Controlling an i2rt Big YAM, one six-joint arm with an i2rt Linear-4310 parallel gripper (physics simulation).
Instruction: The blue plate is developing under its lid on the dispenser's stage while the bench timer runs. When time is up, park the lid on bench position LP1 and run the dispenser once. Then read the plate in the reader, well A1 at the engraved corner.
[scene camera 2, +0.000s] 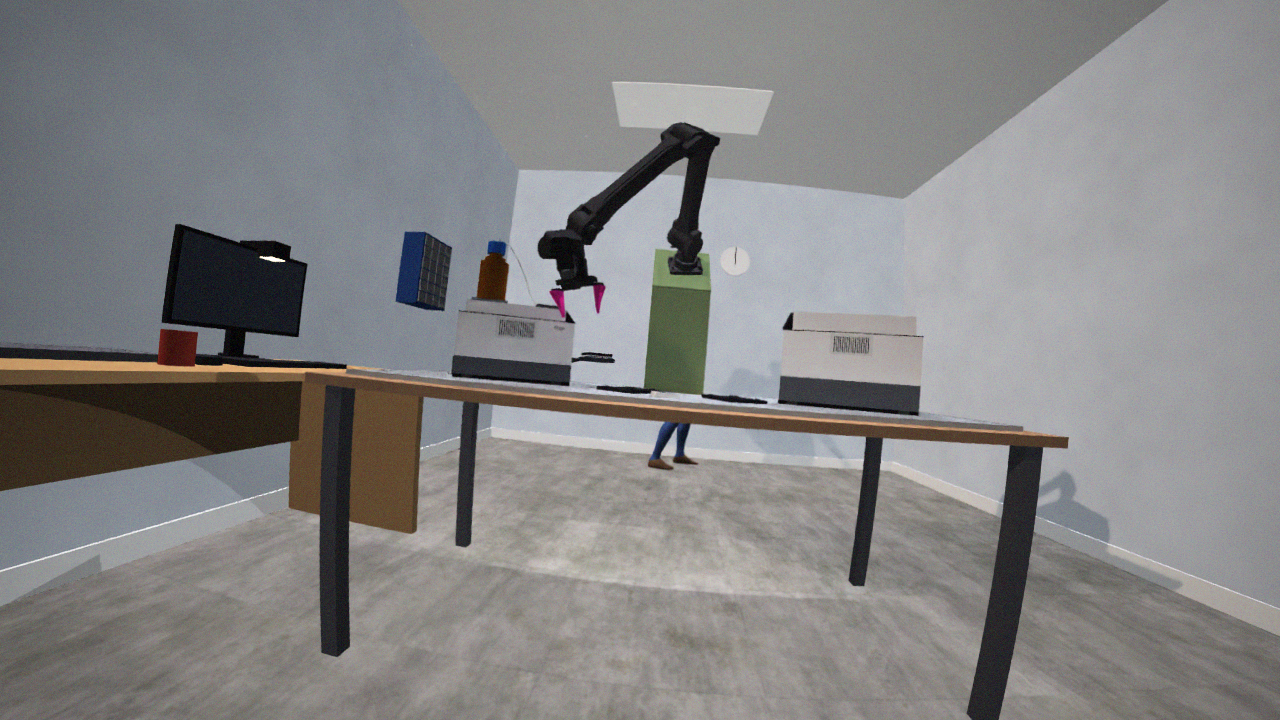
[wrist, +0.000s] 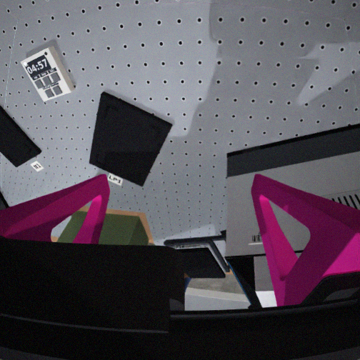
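Pixels of known places: gripper, fingertip midpoint: (scene camera 2: 580, 315); arm's base, origin of the base link: (scene camera 2: 684, 267).
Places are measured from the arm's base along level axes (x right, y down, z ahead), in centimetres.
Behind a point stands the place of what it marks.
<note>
My gripper (scene camera 2: 580, 313) {x 38.9, y 26.0, z 31.3 cm} (wrist: 180, 182) is open and empty, in the air at the right front of the dispenser (scene camera 2: 512, 344) {x 57.0, y 35.1, z 20.1 cm} (wrist: 280, 200) in the scene view. The dispenser's stage (scene camera 2: 592, 357) {x 31.7, y 36.4, z 7.1 cm} sticks out from its side. In the wrist view a dark flat surface (wrist: 200, 262) shows at the stage, partly hidden by the gripper body; I cannot tell plate from lid there. The black LP1 pad (scene camera 2: 626, 388) {x 24.7, y 44.7, z 32.2 cm} (wrist: 130, 140) lies on the bench, and no lid can be made out on it. The bench timer (wrist: 48, 74) reads 04:57. The white reader (scene camera 2: 850, 367) {x -37.5, y 33.6, z 46.5 cm} stands at the right.
A second black pad (scene camera 2: 733, 398) {x -1.9, y 44.9, z 43.7 cm} (wrist: 16, 137) lies farther from the dispenser. The green pedestal (scene camera 2: 677, 331) {x 2.8, y 24.7, z 5.6 cm} (wrist: 105, 227) carries the arm behind the bench. An amber bottle (scene camera 2: 492, 275) {x 65.1, y 15.3, z 17.9 cm} with a blue cap stands on the dispenser. A person's legs (scene camera 2: 671, 440) show beyond the bench.
</note>
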